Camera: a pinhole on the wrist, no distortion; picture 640 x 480 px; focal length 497.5 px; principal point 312.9 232.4 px. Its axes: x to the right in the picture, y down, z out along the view. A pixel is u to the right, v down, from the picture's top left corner.
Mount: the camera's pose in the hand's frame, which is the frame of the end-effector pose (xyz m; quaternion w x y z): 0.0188 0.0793 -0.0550 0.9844 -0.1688 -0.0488 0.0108
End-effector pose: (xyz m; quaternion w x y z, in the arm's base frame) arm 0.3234 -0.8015 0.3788 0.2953 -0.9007 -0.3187 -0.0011
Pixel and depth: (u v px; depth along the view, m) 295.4 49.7 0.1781
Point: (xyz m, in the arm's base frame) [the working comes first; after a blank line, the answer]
In the camera's frame: -0.0063 -0.0654 0.1781

0.3386 -0.7808 0.2272
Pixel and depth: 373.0 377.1 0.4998
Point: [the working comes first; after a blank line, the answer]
In the camera's frame: 0.0604 0.1454 0.4998

0.4977 -0.8268 -0.1263
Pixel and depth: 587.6 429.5 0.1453
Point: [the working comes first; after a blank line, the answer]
In the camera's frame: 0.0802 0.0576 0.1453

0.4834 -0.8314 0.2392
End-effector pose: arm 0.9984 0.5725 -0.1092 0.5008 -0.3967 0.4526 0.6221
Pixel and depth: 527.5 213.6 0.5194
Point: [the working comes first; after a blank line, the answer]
In the camera's frame: 0.2240 -0.0196 0.5194

0.7080 1.0427 -0.1225
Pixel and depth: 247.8 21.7 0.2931
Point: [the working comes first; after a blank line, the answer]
In the camera's frame: -0.0384 -0.1241 0.2931

0.9400 0.8023 0.0169
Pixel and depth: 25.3 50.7 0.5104
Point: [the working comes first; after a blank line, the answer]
In the camera's frame: -0.2951 -0.1864 0.5104

0.9792 0.9219 0.3350
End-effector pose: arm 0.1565 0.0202 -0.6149 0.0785 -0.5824 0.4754 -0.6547
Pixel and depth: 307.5 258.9 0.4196
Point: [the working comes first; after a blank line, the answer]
In the camera's frame: -0.0046 0.0224 0.4196

0.3342 -0.2654 -0.8479
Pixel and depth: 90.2 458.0 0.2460
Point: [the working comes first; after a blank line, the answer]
In the camera's frame: -0.1101 0.1116 0.2460

0.1818 -0.1122 -0.8983
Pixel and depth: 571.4 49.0 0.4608
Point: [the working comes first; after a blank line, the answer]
In the camera's frame: 0.2394 -0.1699 0.4608

0.4364 -0.4044 -0.5863
